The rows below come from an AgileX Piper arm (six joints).
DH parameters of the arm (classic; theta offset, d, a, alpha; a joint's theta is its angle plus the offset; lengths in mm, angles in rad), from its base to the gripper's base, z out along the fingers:
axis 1: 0 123 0 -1.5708
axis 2: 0.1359 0 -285.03 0
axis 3: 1.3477 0 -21.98 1.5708
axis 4: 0 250.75 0 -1.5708
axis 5: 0 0 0 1.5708
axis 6: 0 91 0 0
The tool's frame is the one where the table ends.
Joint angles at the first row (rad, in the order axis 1, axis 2, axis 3, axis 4, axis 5, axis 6):
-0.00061, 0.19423, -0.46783, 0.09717, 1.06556, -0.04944
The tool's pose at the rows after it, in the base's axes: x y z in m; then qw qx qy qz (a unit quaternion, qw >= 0):
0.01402, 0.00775, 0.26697, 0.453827, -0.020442, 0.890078, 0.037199
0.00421, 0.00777, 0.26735, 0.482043, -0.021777, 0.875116, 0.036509
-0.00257, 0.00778, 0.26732, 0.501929, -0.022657, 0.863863, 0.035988
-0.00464, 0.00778, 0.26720, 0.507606, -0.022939, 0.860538, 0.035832
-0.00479, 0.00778, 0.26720, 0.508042, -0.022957, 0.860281, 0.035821
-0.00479, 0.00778, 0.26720, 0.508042, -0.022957, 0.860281, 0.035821
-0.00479, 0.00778, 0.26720, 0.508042, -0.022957, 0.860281, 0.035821
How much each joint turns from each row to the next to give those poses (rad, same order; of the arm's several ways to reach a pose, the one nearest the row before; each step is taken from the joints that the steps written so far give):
0.00001, -0.08306, 0.00001, -0.00001, 0.00818, 0.00001
-0.00002, -0.06696, 0.00002, 0.00002, 0.00301, -0.00002
-0.00002, -0.04665, -0.00002, 0.00002, 0.00093, -0.00002
0.00006, -0.01407, 0.00000, -0.00006, 0.00090, 0.00006
0.00000, -0.00101, -0.00003, 0.00000, 0.00002, 0.00000
0.00000, 0.00000, 0.00000, 0.00000, 0.00000, 0.00000
0.00000, 0.00000, 0.00000, 0.00000, 0.00000, 0.00000

